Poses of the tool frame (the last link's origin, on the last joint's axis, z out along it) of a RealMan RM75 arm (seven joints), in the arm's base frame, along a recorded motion.
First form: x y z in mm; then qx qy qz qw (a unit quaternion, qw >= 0).
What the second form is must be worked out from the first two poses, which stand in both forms.
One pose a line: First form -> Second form
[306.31 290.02 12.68 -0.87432 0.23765 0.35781 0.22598] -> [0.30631 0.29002 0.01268 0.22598 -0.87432 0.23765 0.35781]
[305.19 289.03 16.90 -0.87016 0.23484 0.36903 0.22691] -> [0.30519 0.28903 0.01690 0.22691 -0.87016 0.23484 0.36903]
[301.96 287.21 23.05 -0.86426 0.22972 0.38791 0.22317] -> [0.30196 0.28721 0.02305 0.22317 -0.86426 0.22972 0.38791]
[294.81 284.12 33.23 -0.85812 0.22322 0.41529 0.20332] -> [0.29481 0.28412 0.03323 0.20332 -0.85812 0.22322 0.41529]
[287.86 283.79 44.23 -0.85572 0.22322 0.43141 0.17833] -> [0.28786 0.28379 0.04423 0.17833 -0.85572 0.22322 0.43141]
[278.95 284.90 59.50 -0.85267 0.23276 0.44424 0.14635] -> [0.27895 0.28490 0.05950 0.14635 -0.85267 0.23276 0.44424]
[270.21 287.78 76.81 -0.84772 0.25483 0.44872 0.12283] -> [0.27021 0.28778 0.07681 0.12283 -0.84772 0.25483 0.44872]
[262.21 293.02 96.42 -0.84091 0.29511 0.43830 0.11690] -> [0.26221 0.29302 0.09642 0.11690 -0.84091 0.29511 0.43830]
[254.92 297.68 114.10 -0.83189 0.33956 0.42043 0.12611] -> [0.25492 0.29768 0.11410 0.12611 -0.83189 0.33956 0.42043]
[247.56 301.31 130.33 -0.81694 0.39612 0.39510 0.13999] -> [0.24756 0.30131 0.13033 0.13999 -0.81694 0.39612 0.39510]
